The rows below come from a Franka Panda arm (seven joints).
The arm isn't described. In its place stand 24 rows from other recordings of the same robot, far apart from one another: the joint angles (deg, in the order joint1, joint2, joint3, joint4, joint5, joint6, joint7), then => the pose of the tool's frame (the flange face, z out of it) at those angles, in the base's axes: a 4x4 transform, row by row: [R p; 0 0 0 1], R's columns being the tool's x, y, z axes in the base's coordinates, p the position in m.
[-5.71 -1.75 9.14 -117.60 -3.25 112.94 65.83] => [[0.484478 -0.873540 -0.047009 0.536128], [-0.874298 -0.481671 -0.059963 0.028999], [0.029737 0.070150 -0.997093 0.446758], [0 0 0 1]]
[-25.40 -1.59 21.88 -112.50 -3.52 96.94 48.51] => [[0.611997 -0.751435 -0.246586 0.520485], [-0.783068 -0.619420 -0.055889 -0.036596], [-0.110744 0.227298 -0.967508 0.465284], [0 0 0 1]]
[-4.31 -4.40 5.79 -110.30 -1.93 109.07 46.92] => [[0.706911 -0.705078 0.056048 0.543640], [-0.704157 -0.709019 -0.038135 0.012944], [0.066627 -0.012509 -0.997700 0.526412], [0 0 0 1]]
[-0.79 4.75 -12.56 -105.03 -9.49 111.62 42.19] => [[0.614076 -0.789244 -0.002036 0.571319], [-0.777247 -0.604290 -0.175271 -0.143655], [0.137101 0.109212 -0.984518 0.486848], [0 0 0 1]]
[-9.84 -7.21 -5.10 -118.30 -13.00 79.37 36.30] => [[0.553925 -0.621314 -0.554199 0.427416], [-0.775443 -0.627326 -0.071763 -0.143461], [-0.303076 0.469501 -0.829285 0.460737], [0 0 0 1]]
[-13.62 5.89 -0.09 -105.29 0.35 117.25 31.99] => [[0.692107 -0.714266 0.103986 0.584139], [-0.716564 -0.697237 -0.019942 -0.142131], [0.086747 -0.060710 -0.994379 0.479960], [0 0 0 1]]
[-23.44 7.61 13.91 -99.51 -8.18 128.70 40.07] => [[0.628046 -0.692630 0.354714 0.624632], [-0.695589 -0.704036 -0.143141 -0.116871], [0.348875 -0.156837 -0.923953 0.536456], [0 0 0 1]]
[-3.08 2.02 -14.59 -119.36 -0.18 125.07 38.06] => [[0.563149 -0.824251 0.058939 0.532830], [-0.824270 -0.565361 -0.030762 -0.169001], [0.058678 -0.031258 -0.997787 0.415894], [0 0 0 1]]
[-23.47 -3.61 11.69 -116.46 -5.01 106.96 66.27] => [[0.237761 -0.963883 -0.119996 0.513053], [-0.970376 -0.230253 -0.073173 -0.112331], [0.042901 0.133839 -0.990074 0.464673], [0 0 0 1]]
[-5.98 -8.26 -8.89 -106.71 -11.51 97.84 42.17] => [[0.572230 -0.818317 -0.053944 0.492528], [-0.813068 -0.557508 -0.167648 -0.154909], [0.107115 0.139794 -0.984370 0.575333], [0 0 0 1]]
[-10.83 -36.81 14.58 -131.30 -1.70 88.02 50.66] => [[0.643368 -0.755246 -0.125224 0.344500], [-0.763284 -0.620222 -0.180892 0.037546], [0.058951 0.211961 -0.975498 0.563890], [0 0 0 1]]
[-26.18 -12.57 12.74 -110.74 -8.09 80.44 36.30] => [[0.611180 -0.713358 -0.342897 0.441652], [-0.779632 -0.617307 -0.105380 -0.114293], [-0.136499 0.331740 -0.933443 0.557108], [0 0 0 1]]
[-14.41 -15.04 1.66 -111.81 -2.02 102.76 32.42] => [[0.703689 -0.704468 0.092450 0.475095], [-0.701843 -0.709457 -0.063932 -0.109018], [0.110627 -0.019897 -0.993663 0.599024], [0 0 0 1]]
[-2.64 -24.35 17.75 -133.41 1.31 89.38 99.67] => [[0.068857 -0.944465 -0.321317 0.368694], [-0.984414 -0.012079 -0.175451 0.109587], [0.161826 0.328390 -0.930576 0.468825], [0 0 0 1]]
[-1.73 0.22 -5.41 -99.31 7.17 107.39 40.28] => [[0.653050 -0.741966 0.151695 0.574677], [-0.756958 -0.645661 0.100679 -0.062363], [0.023244 -0.180575 -0.983286 0.573096], [0 0 0 1]]
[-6.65 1.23 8.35 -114.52 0.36 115.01 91.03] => [[0.008932 -0.999876 -0.012935 0.557314], [-0.999924 -0.009042 0.008431 0.016543], [-0.008547 0.012859 -0.999881 0.446638], [0 0 0 1]]
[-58.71 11.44 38.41 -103.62 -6.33 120.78 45.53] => [[0.431413 -0.890571 0.144104 0.571214], [-0.898038 -0.439173 -0.025603 -0.240863], [0.086088 -0.118365 -0.989231 0.465730], [0 0 0 1]]
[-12.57 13.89 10.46 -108.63 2.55 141.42 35.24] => [[0.731100 -0.596868 0.330518 0.640979], [-0.646261 -0.761130 0.055027 -0.030545], [0.218723 -0.253831 -0.942194 0.412763], [0 0 0 1]]
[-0.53 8.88 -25.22 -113.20 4.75 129.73 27.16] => [[0.562985 -0.815558 0.133843 0.544700], [-0.816163 -0.574120 -0.065301 -0.251422], [0.130099 -0.072474 -0.988849 0.412613], [0 0 0 1]]
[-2.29 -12.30 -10.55 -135.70 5.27 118.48 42.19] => [[0.534188 -0.843300 -0.059062 0.447571], [-0.832658 -0.536941 0.135554 -0.097898], [-0.146025 -0.023233 -0.989008 0.401364], [0 0 0 1]]
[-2.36 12.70 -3.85 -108.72 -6.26 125.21 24.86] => [[0.884008 -0.463900 0.057673 0.611784], [-0.456164 -0.883006 -0.110522 -0.068688], [0.102197 0.071394 -0.992199 0.392940], [0 0 0 1]]
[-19.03 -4.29 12.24 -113.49 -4.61 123.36 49.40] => [[0.560361 -0.794989 0.232354 0.556269], [-0.796775 -0.594020 -0.110855 -0.066844], [0.226152 -0.123015 -0.966293 0.522894], [0 0 0 1]]
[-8.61 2.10 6.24 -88.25 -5.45 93.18 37.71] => [[0.764739 -0.642710 0.045809 0.570696], [-0.637340 -0.764968 -0.092847 -0.034513], [0.094716 0.041808 -0.994626 0.623937], [0 0 0 1]]
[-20.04 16.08 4.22 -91.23 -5.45 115.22 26.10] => [[0.754954 -0.645431 0.116031 0.631895], [-0.637377 -0.763813 -0.101683 -0.190092], [0.154256 0.002811 -0.988027 0.485008], [0 0 0 1]]
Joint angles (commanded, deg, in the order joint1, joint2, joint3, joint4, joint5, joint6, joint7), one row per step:
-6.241 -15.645 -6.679 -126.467 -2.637 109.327 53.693
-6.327 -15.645 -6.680 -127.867 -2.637 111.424 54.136
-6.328 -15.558 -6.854 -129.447 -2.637 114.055 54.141
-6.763 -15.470 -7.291 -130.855 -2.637 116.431 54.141
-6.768 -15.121 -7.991 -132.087 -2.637 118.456 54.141
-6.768 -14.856 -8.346 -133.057 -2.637 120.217 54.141
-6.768 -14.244 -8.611 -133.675 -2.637 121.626 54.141
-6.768 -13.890 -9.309 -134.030 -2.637 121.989 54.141
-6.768 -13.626 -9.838 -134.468 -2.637 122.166 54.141
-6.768 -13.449 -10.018 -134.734 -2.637 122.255 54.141
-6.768 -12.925 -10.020 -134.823 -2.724 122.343 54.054
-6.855 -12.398 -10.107 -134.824 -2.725 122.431 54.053
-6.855 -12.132 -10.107 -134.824 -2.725 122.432 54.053
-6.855 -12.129 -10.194 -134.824 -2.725 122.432 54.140
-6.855 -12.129 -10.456 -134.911 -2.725 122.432 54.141
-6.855 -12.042 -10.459 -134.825 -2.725 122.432 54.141
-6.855 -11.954 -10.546 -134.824 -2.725 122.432 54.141
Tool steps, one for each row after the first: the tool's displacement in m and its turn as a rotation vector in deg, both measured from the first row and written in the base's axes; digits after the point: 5 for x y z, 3 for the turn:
-0.00032 -0.00018 -0.00842 -0.129 -0.691 -0.462
-0.00042 -0.00110 -0.01820 -0.257 -1.646 -0.558
-0.00215 -0.00762 -0.02695 -0.317 -2.523 -1.348
-0.00337 -0.01288 -0.03692 -0.255 -2.975 -1.975
-0.00384 -0.01539 -0.04431 -0.295 -3.497 -2.275
-0.00301 -0.01748 -0.05213 -0.334 -3.670 -2.504
-0.00464 -0.02287 -0.05752 -0.147 -3.342 -3.172
-0.00677 -0.02662 -0.06308 0.057 -2.838 -3.674
-0.00778 -0.02774 -0.06657 0.157 -2.495 -3.842
-0.00719 -0.02782 -0.07136 0.134 -1.955 -3.708
-0.00669 -0.02933 -0.07550 0.175 -1.517 -3.879
-0.00632 -0.02937 -0.07764 0.197 -1.252 -3.880
-0.00653 -0.03006 -0.07769 0.213 -1.251 -4.052
-0.00752 -0.03201 -0.07846 0.288 -1.173 -4.307
-0.00706 -0.03218 -0.07849 0.273 -1.169 -4.313
-0.00716 -0.03288 -0.07921 0.297 -1.084 -4.399

